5 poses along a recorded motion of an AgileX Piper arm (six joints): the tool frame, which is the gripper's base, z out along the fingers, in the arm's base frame.
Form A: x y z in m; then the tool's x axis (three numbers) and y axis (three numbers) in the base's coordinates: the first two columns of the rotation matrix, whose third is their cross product.
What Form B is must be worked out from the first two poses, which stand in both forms.
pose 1, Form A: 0.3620 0.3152 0.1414 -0.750 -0.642 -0.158 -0.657 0.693 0.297
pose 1, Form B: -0.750 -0.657 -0.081 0.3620; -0.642 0.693 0.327 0.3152; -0.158 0.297 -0.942 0.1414; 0 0 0 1
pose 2, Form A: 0.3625 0.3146 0.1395 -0.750 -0.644 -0.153 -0.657 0.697 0.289
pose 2, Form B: -0.750 -0.657 -0.079 0.3625; -0.644 0.697 0.317 0.3146; -0.153 0.289 -0.946 0.1395; 0 0 0 1
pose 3, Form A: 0.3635 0.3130 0.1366 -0.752 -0.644 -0.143 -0.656 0.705 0.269
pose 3, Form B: -0.752 -0.656 -0.072 0.3635; -0.644 0.705 0.296 0.3130; -0.143 0.269 -0.953 0.1366; 0 0 0 1
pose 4, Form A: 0.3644 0.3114 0.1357 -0.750 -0.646 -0.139 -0.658 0.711 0.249
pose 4, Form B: -0.750 -0.658 -0.062 0.3644; -0.646 0.711 0.278 0.3114; -0.139 0.249 -0.958 0.1357; 0 0 0 1
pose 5, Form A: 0.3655 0.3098 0.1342 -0.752 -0.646 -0.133 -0.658 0.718 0.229
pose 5, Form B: -0.752 -0.658 -0.052 0.3655; -0.646 0.718 0.260 0.3098; -0.133 0.229 -0.965 0.1342; 0 0 0 1
